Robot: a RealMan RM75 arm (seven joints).
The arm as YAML. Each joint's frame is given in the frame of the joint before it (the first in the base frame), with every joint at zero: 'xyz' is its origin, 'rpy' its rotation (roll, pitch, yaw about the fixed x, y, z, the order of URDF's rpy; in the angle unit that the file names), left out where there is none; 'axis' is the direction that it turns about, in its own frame. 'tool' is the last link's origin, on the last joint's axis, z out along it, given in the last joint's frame.
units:
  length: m
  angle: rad
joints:
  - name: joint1
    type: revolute
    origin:
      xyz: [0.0, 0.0, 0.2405]
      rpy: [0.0, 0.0, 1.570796]
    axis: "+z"
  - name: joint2
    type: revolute
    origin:
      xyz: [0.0, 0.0, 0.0]
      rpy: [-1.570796, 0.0, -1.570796]
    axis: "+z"
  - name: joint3
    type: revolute
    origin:
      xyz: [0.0, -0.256, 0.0]
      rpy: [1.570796, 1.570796, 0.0]
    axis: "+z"
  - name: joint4
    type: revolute
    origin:
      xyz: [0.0, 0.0, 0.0]
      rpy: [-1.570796, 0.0, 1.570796]
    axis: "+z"
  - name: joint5
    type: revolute
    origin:
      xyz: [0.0, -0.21, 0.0]
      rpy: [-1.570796, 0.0, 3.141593]
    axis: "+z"
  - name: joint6
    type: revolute
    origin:
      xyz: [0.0, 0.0, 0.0]
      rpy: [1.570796, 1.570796, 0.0]
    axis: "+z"
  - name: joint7
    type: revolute
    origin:
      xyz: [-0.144, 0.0, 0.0]
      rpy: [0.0, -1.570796, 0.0]
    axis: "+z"
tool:
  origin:
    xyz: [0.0, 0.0, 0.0]
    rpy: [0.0, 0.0, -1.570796]
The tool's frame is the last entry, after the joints.
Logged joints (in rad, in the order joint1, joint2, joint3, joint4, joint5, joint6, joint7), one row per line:
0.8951, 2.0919, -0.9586, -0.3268, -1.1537, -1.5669, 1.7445
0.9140, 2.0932, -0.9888, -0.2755, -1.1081, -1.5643, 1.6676
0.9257, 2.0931, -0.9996, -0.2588, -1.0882, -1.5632, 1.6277
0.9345, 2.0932, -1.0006, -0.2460, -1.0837, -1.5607, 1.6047
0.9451, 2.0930, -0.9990, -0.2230, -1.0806, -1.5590, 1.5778
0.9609, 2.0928, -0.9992, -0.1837, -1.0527, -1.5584, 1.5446
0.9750, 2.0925, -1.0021, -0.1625, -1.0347, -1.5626, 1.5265
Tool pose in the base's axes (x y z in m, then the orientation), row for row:
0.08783, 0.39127, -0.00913, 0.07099, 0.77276, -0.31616, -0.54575
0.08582, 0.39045, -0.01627, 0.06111, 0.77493, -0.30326, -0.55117
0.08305, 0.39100, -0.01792, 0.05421, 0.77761, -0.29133, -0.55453
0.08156, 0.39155, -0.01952, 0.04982, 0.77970, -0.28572, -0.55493
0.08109, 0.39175, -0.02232, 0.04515, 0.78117, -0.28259, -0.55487
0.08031, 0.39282, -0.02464, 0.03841, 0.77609, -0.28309, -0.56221
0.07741, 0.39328, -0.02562, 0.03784, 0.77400, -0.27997, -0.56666
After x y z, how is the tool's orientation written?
As a quaternion, w x y z.
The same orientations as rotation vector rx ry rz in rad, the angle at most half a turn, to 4 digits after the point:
2.3238, -0.9507, -1.6411
2.3441, -0.9173, -1.6673
2.3621, -0.8849, -1.6844
2.3747, -0.8702, -1.6901
2.3860, -0.8631, -1.6948
2.3803, -0.8682, -1.7243
2.3747, -0.8590, -1.7386

